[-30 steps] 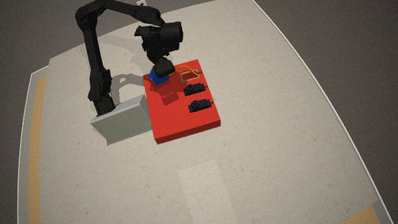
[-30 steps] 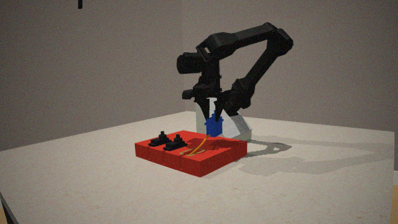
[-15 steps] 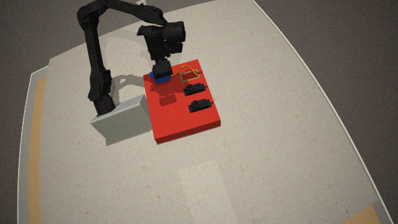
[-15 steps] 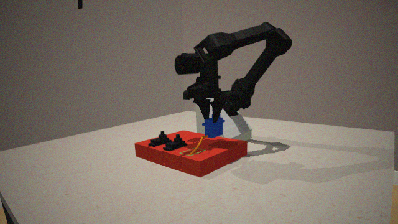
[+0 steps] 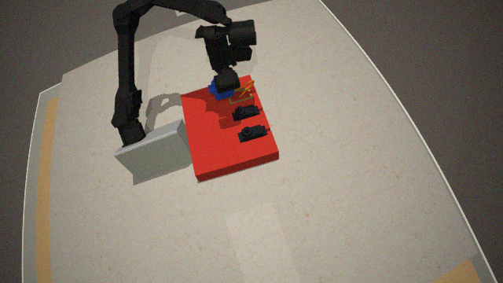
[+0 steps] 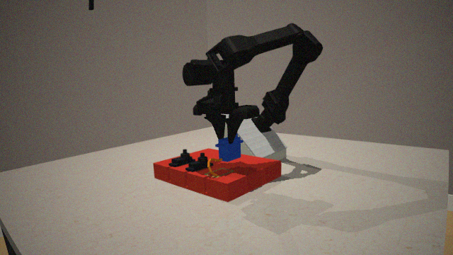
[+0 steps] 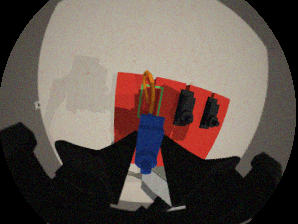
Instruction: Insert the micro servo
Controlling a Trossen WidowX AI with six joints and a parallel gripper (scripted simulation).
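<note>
My gripper tip is now 8 cm past the red deck, 7 cm to the left of it and 10 cm above it.
</note>
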